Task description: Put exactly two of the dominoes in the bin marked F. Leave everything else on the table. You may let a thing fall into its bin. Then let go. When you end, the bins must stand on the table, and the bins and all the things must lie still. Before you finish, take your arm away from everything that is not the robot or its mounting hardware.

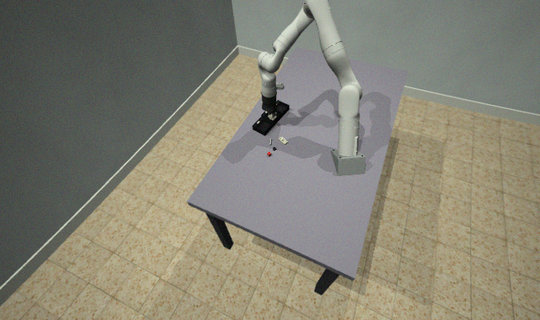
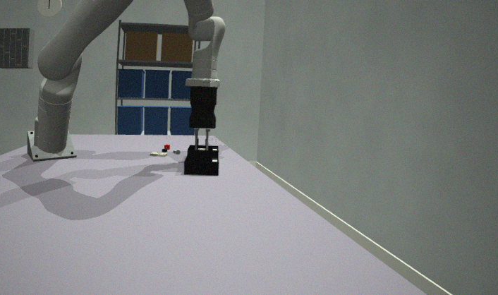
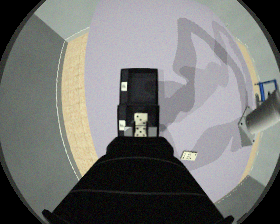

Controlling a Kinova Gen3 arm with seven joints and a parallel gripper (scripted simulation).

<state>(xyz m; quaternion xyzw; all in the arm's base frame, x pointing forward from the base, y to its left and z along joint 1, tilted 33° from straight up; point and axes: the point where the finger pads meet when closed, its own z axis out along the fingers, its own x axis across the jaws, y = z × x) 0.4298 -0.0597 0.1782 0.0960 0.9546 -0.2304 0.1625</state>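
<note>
Right now the pale domino is 4 cm below my hand. The rest, counted from my hand: black piece 8 cm behind, 20 cm to the left, 5 cm below; then grey bolt 5 cm behind, 16 cm to the left, 5 cm below; then red piece 7 cm behind, 25 cm to the left, 5 cm below.
</note>
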